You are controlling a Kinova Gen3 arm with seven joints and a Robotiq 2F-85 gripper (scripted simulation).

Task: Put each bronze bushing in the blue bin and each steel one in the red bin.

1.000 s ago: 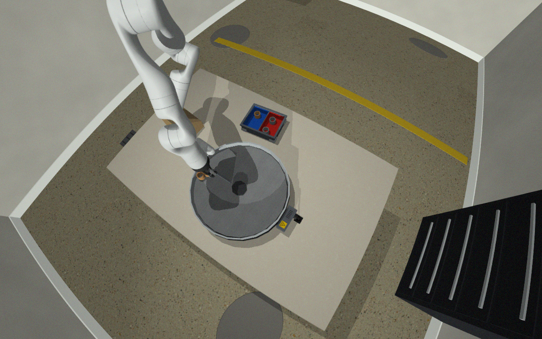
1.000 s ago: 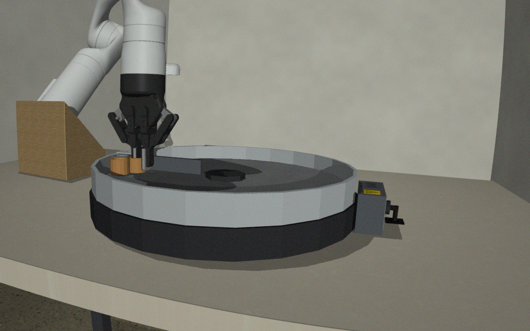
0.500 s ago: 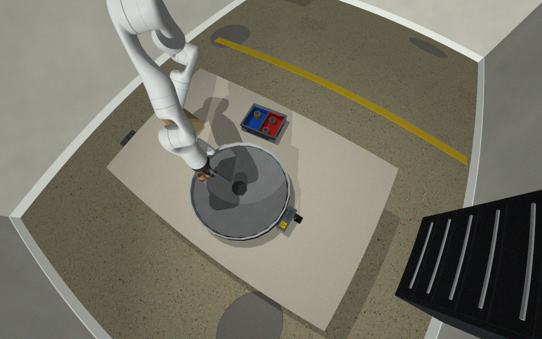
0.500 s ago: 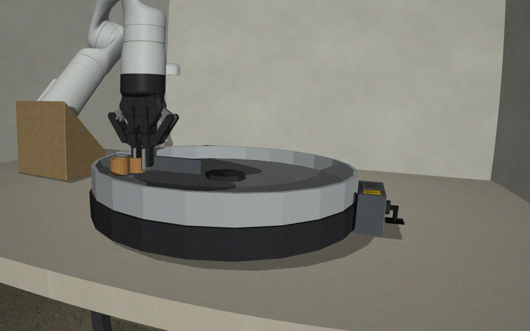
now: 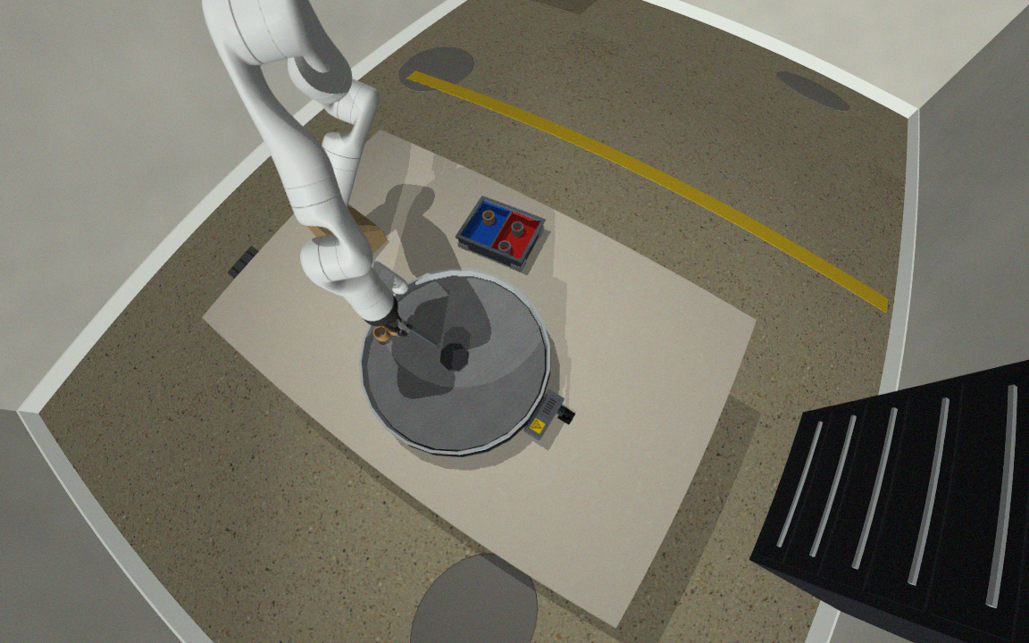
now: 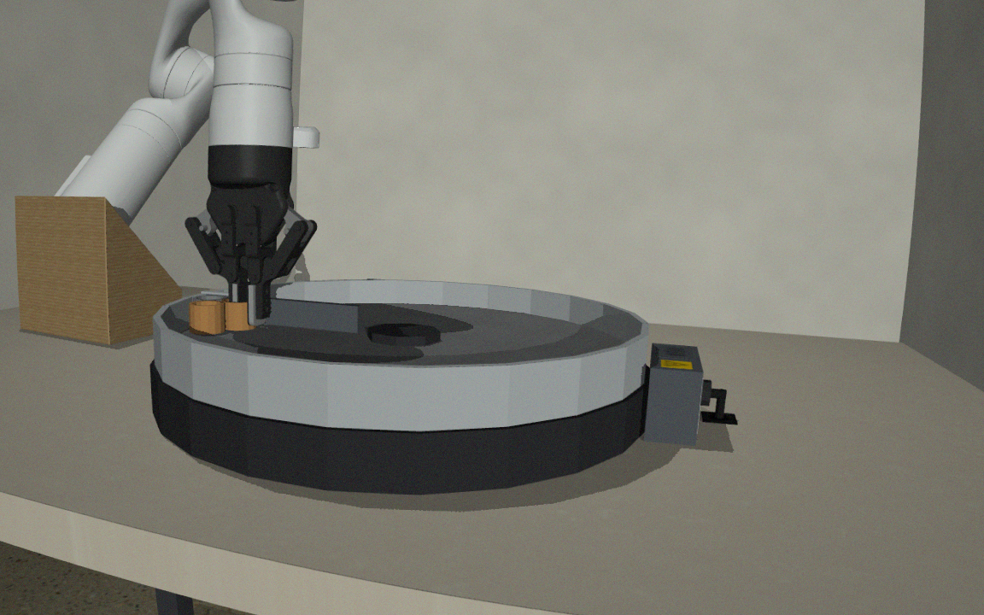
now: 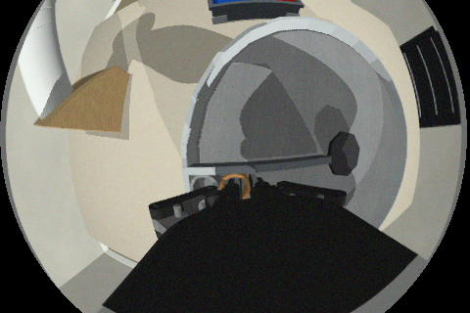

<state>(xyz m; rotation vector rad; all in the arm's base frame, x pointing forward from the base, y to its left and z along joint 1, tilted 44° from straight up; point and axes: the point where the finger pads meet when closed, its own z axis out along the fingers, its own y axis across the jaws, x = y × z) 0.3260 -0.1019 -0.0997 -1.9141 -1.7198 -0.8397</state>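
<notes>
Now: hand 14 cm short of the grey turntable, 2 cm above it and 1 cm to the right of it.
</notes>
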